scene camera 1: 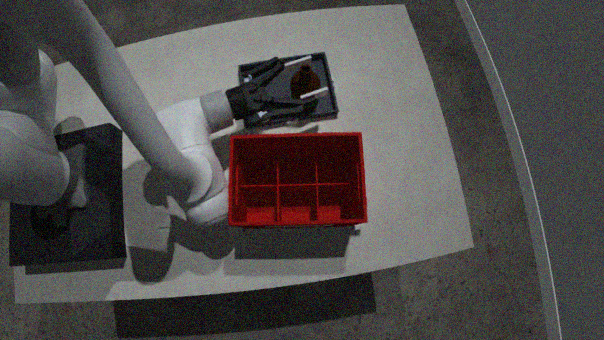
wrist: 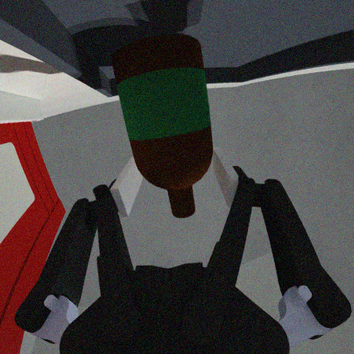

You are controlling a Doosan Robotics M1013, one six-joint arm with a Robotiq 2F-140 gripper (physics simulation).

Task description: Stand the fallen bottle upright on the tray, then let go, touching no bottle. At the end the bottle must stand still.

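Pixels of known places: gripper, fingertip midpoint: (scene camera 1: 318, 75); arm's base, link origin: (scene camera 1: 62, 181).
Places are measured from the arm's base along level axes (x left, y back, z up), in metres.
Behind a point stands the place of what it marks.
The brown bottle with a green label (scene camera 1: 305, 82) {x 0.069, y -0.718, z 0.056 m} (wrist: 165, 105) is at the right part of the dark tray (scene camera 1: 327, 107) {x 0.045, y -0.775, z -0.065 m} (wrist: 280, 22). Its neck points up, and it looks roughly upright, with a slight slant in the wrist view. Whether its base rests flat is hidden. My gripper (scene camera 1: 306, 77) (wrist: 175, 163) is open and reaches in low from the left over the tray. Its two light finger pads stand on either side of the bottle near its shoulder, not closed on it. Contact with the pads cannot be told.
A red crate with compartments (scene camera 1: 298, 184) {x -0.159, y -0.647, z 0.024 m} (wrist: 47, 200) stands close beside the tray, toward the bottom of the scene view. My arm crosses the pale table (scene camera 1: 410, 150) {x -0.123, y -0.967, z -0.070 m} from the left. A dark block (scene camera 1: 105, 150) {x 0.053, y -0.155, z 0.000 m} lies under the arm's base.
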